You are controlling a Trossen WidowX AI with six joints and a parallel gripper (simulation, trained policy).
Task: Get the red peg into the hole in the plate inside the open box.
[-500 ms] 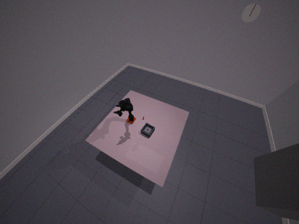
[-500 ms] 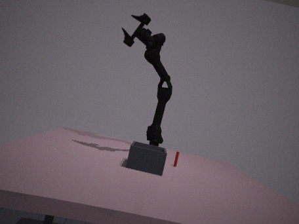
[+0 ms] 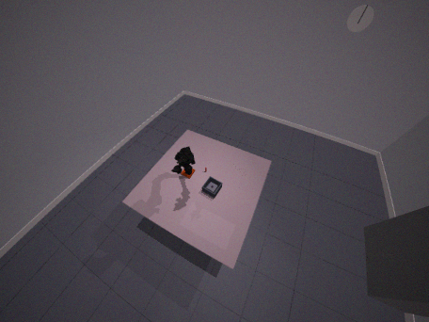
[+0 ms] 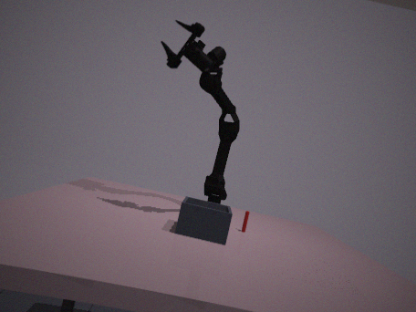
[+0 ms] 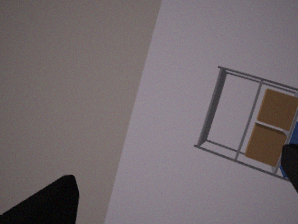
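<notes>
The red peg is 2 cm behind my gripper tip, 44 cm to the left of it and 63 cm below it. Also, from my gripper tip: box 16 cm ahead, 27 cm to the left, 65 cm below.
</notes>
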